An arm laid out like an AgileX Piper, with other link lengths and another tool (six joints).
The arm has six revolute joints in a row. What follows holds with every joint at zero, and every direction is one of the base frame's.
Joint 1 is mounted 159.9 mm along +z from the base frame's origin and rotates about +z.
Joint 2 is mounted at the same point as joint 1 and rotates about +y.
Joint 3 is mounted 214.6 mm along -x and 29.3 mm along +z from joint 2 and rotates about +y.
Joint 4 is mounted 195.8 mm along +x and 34.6 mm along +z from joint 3 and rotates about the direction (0.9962, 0, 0.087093).
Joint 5 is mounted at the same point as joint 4 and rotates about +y.
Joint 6 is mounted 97.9 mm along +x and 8.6 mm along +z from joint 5 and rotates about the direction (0.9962, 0, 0.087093).
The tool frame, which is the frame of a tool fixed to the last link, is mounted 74.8 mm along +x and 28.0 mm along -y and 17.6 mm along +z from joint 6; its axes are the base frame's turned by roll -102.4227, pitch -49.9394 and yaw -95.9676 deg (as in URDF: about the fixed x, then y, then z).
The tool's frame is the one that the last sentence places.
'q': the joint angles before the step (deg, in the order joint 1, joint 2, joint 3, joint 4, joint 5, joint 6). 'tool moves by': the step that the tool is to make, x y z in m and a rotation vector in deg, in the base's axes. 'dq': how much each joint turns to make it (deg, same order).
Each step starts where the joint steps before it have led.
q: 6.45, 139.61, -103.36, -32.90, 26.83, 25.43
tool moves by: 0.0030, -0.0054, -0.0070, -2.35, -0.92, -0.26
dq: -0.01, 1.95, -0.33, -7.10, -0.92, 5.77
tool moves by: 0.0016, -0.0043, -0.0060, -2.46, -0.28, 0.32
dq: 0.01, 1.57, -0.19, -5.86, -0.25, 4.02
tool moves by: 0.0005, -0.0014, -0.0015, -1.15, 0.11, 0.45
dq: 0.00, 0.45, -0.08, -1.77, 0.10, 0.65
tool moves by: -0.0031, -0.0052, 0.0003, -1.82, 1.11, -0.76
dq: 0.00, -0.02, -0.04, -1.02, 2.09, 0.07
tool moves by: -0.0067, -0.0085, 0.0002, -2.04, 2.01, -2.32
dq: 0.00, -0.06, -0.30, -0.16, 3.90, -0.02
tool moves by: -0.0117, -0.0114, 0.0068, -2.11, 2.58, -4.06
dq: 0.00, -1.27, -0.01, 0.93, 5.98, -0.23
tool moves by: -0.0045, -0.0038, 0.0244, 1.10, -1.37, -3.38
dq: -0.06, -3.79, -0.01, 2.59, 3.30, -0.10
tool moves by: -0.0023, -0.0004, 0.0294, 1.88, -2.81, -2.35
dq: 0.00, -4.45, -0.03, 2.48, 2.03, -0.04
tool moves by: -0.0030, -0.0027, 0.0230, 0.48, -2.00, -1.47
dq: -0.12, -3.36, 0.08, 0.76, 1.68, 0.01
